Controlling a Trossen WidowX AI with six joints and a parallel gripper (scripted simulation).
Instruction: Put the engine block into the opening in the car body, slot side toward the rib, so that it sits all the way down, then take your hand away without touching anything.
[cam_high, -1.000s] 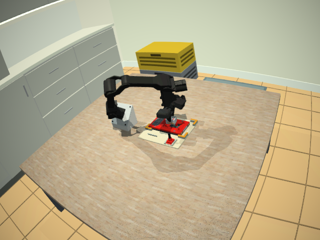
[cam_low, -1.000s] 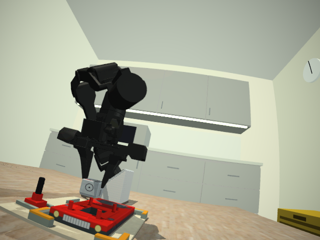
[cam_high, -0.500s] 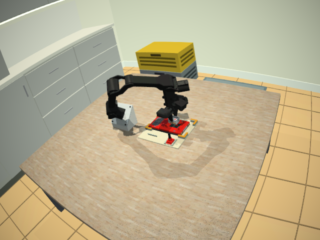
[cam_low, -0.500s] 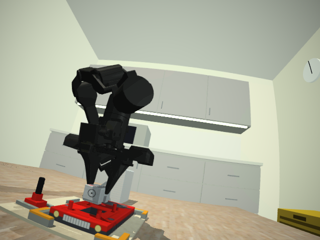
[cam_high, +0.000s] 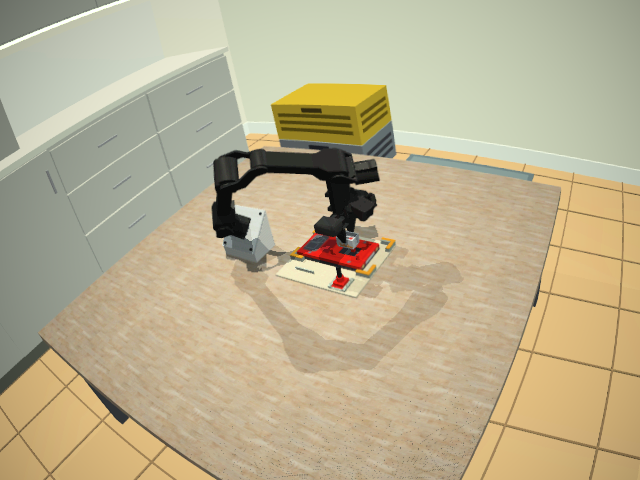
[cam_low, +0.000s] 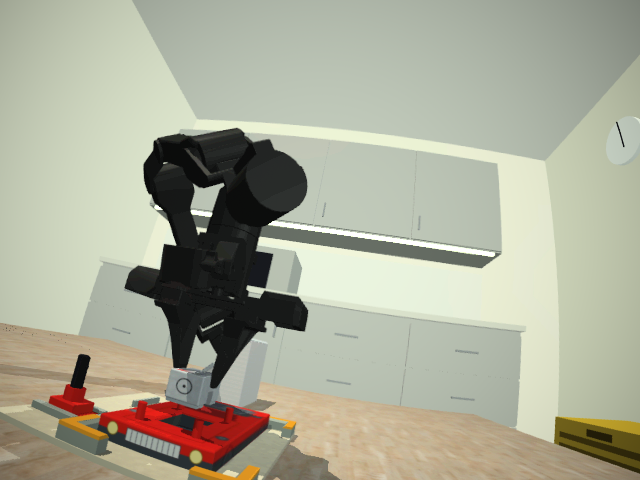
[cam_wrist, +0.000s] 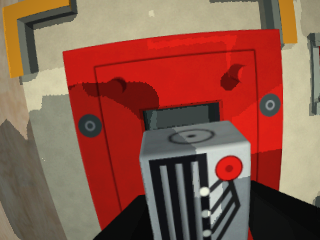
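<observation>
The grey engine block lies 10 mm below my gripper tip.
</observation>
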